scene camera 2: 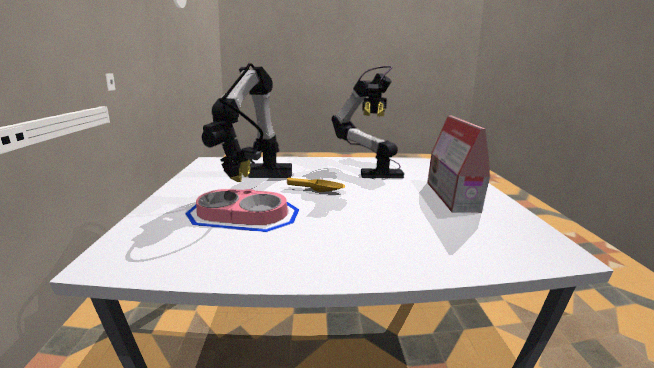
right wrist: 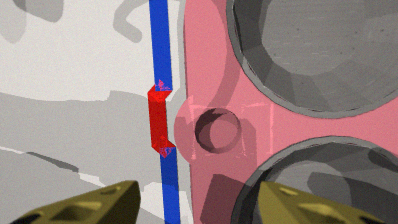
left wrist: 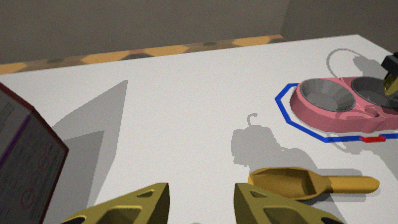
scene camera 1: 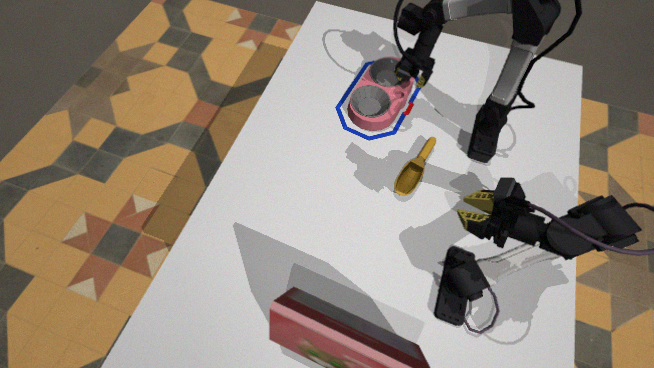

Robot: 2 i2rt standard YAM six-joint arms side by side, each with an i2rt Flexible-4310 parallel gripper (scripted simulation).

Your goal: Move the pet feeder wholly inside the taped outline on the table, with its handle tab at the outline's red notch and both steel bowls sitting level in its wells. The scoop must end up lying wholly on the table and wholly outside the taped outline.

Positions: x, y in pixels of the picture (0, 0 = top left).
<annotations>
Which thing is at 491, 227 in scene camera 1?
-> My left gripper.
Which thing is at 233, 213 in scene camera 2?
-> A pink pet feeder.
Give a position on a yellow scoop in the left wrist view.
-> At 299, 184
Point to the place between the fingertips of my right gripper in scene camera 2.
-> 243, 179
</annotations>
